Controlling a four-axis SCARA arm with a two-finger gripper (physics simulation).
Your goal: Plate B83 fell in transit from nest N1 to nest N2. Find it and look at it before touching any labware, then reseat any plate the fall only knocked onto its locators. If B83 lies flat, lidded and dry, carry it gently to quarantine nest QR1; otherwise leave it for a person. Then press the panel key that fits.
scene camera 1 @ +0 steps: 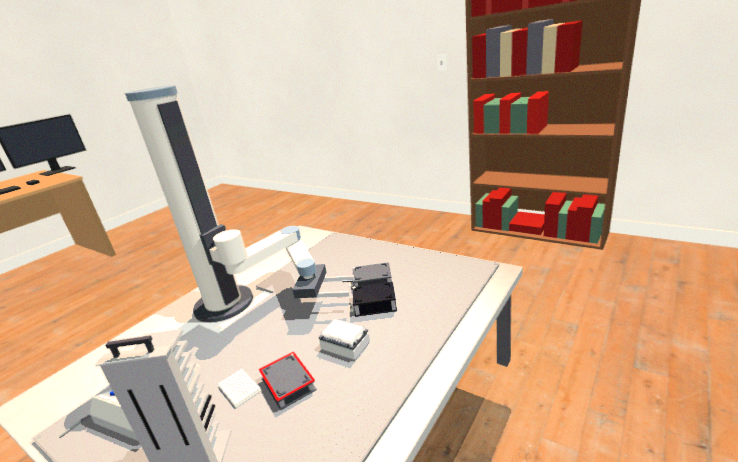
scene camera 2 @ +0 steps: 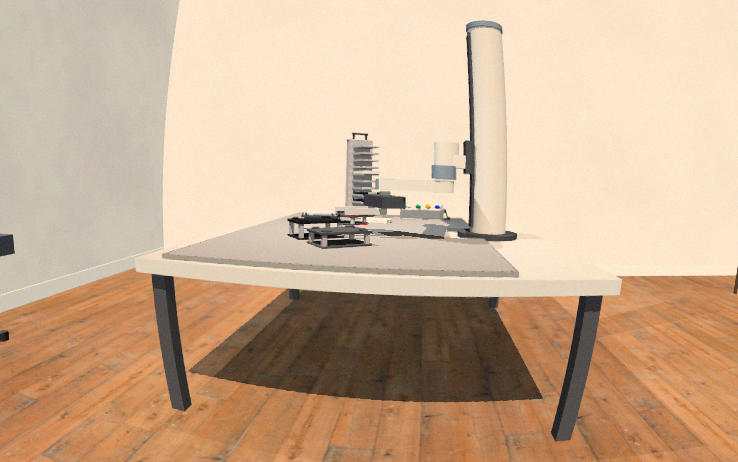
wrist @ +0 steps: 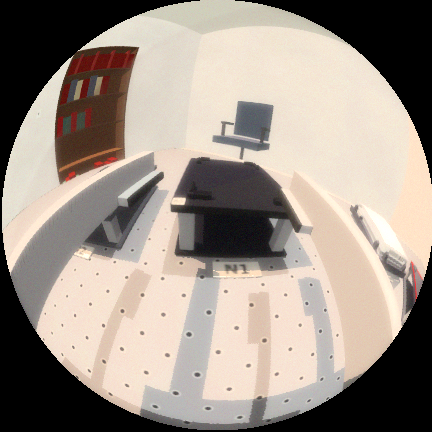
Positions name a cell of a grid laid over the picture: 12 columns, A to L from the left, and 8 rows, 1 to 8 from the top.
Labels:
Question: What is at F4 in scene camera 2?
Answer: My gripper.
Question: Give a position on a white plate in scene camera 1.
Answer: F6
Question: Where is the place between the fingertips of my gripper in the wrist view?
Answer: G4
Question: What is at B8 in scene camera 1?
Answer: A button box.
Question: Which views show my gripper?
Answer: Scene camera 1, scene camera 2 and the wrist view: all of them.

